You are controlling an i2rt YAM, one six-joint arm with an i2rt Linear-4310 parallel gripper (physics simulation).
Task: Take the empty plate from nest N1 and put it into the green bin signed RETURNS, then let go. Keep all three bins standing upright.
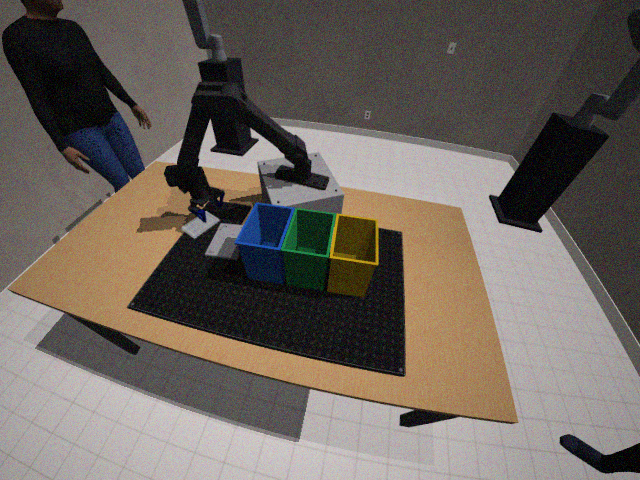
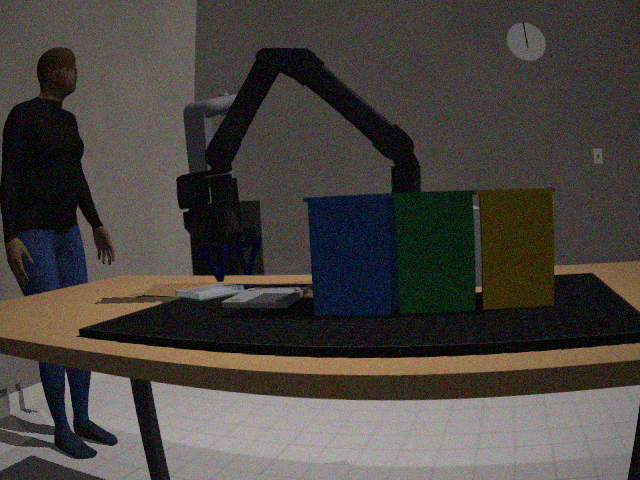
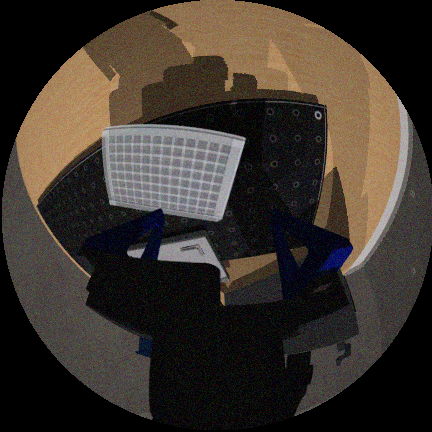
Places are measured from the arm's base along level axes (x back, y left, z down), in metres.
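Where they show: gripper, fingertip midpoint: (image 1: 212,214) (image 2: 234,278) (image 3: 216,214); arm's base, origin of the base link: (image 1: 302,178) (image 3: 299,344).
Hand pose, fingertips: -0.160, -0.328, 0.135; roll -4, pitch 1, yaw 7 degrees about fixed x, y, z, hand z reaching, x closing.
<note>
Things, the pixels of their top centre, and the offset from my fingertips, as dx, dy, dz. Level surfaces: height alone.
- pale gridded plate, middle of its top: (image 3: 159,175) (image 2: 209,288) (image 1: 200,222) -0.044, -0.037, +0.015
- flat light grey block, middle of its top: (image 3: 169,271) (image 2: 266,292) (image 1: 227,238) -0.089, +0.116, +0.014
- green bin, middle of its top: (image 2: 436,192) (image 1: 310,230) -0.113, +0.441, -0.151
- blue bin, middle of its top: (image 2: 357,195) (image 1: 266,224) -0.126, +0.310, -0.151
- yellow bin, middle of its top: (image 2: 512,189) (image 1: 355,237) -0.100, +0.573, -0.151
- black mat, its level: dz +0.029
- wooden table, its level: dz +0.042
The pale gridded plate (image 1: 200,226) (image 2: 209,292) (image 3: 172,172) lies flat at the mat's back left. A flat light grey block (image 1: 223,243) (image 2: 263,298) (image 3: 187,249) with corner marks lies beside it, toward the blue bin; I cannot read a nest label on either. My gripper (image 1: 212,210) (image 2: 233,276) (image 3: 216,214) is open and empty, pointing down just above and beside the plate, its blue fingers apart. The green bin (image 1: 307,271) (image 2: 436,253) stands upright between the blue bin (image 1: 263,264) (image 2: 351,253) and the yellow bin (image 1: 350,279) (image 2: 516,248), both upright. No bin sign is readable.
The black mat (image 1: 268,320) (image 2: 361,335) (image 3: 295,150) lies on the wooden table (image 1: 444,310). The arm's light grey base box (image 1: 299,195) stands behind the bins. A person (image 1: 67,82) (image 2: 43,165) stands beyond the table's left side. The blue bin's wall rises next to the grey block.
</note>
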